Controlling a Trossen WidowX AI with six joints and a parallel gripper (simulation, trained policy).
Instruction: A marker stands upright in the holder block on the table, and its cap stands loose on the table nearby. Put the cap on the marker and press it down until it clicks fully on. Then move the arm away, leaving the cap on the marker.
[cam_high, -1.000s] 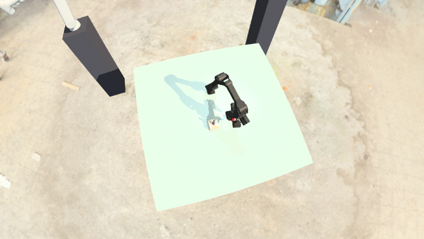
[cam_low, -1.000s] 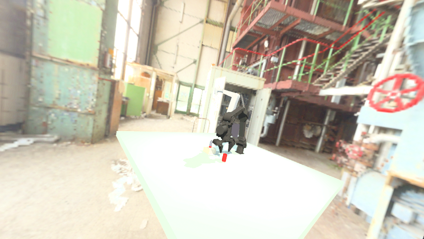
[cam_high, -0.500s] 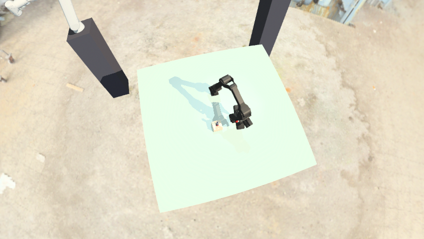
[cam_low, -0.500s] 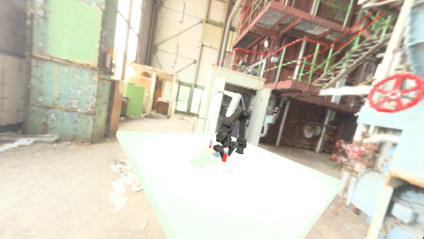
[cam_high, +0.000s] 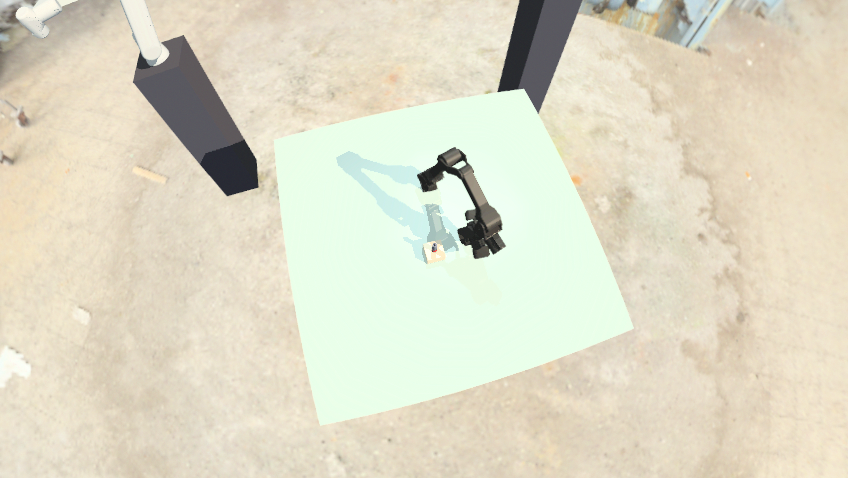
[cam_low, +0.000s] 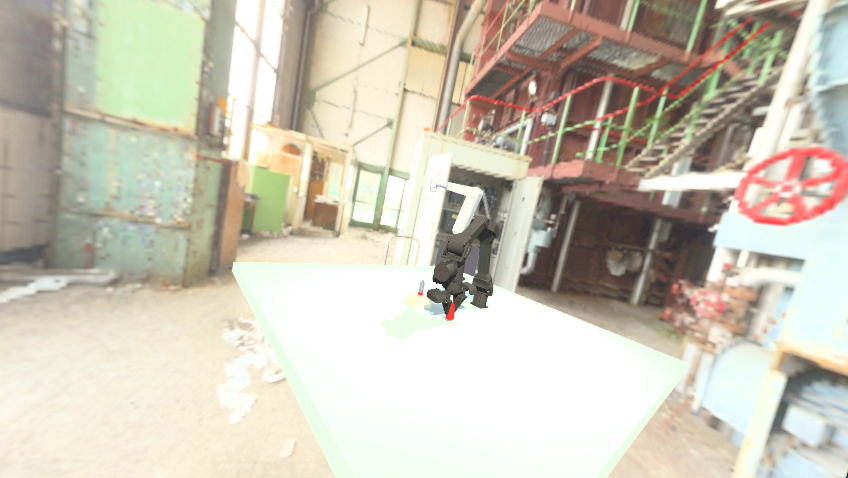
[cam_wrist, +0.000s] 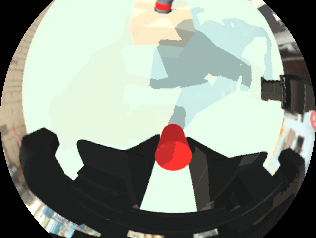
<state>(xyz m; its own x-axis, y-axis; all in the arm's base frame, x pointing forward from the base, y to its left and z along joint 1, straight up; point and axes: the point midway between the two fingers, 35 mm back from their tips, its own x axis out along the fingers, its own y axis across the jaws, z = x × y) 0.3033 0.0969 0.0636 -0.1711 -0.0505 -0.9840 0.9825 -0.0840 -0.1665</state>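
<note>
Right now my gripper tip is 1 cm short of the holder block, 16 cm to the left of it and 1 cm above it. Also, from my gripper tip: red cap (1 cm above).
</note>
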